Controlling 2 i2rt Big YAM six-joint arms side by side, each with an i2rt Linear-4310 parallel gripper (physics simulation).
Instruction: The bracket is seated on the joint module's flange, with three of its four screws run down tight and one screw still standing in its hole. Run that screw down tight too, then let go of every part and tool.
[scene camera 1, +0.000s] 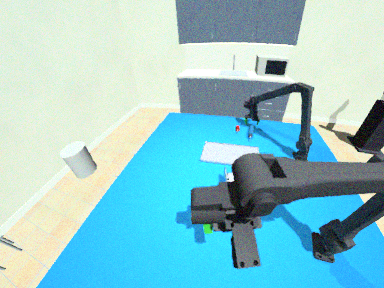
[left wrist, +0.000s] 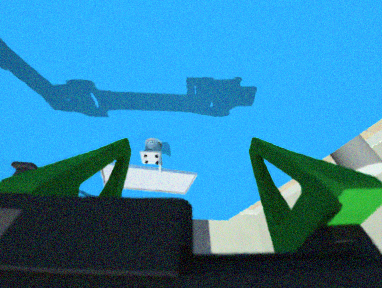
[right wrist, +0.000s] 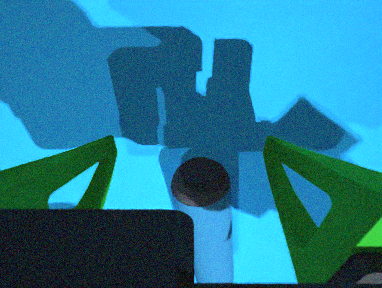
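Observation:
The joint module stands on the blue mat. Its white bracket shows four dark spots in the left wrist view; screw heights cannot be told. In scene camera 1 the left arm hides much of it. My left gripper is open and empty, high above the mat and nearer the camera than the module. My right gripper is open at the back right. A blue-grey cylindrical tool with a dark round end lies below and between its spread fingers, not gripped; the tool's tip is hidden in the right wrist view.
A pale tray lies behind the module. A small red object is left of the right gripper. A grey-white cylinder is beyond the mat's left edge. The left forearm spans the right foreground. Cabinets stand behind.

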